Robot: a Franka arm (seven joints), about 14 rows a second.
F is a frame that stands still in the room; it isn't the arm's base.
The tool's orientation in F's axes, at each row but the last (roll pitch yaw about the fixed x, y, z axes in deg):
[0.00 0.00 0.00]
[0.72 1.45 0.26]
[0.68 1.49 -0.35]
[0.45 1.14 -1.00]
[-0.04 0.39 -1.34]
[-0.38 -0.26 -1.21]
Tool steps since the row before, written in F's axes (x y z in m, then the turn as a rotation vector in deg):
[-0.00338 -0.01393 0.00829 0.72 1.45 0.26]
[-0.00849 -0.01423 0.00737 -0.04 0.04 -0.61]
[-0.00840 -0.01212 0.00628 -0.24 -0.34 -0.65]
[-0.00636 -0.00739 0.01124 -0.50 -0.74 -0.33]
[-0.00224 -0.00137 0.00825 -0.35 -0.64 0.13]
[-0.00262 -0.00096 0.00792 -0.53 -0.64 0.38]
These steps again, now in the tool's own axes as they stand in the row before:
[-0.00338 -0.01393 0.00829 0.72 1.45 0.26]
[-0.00874 -0.01410 0.00733 -0.02 0.03 -0.61]
[-0.00849 -0.01210 0.00621 -0.22 -0.35 -0.65]
[-0.00645 -0.00741 0.01117 -0.48 -0.75 -0.33]
[-0.00226 -0.00143 0.00823 -0.34 -0.65 0.13]
[-0.00256 -0.00107 0.00792 -0.51 -0.65 0.38]

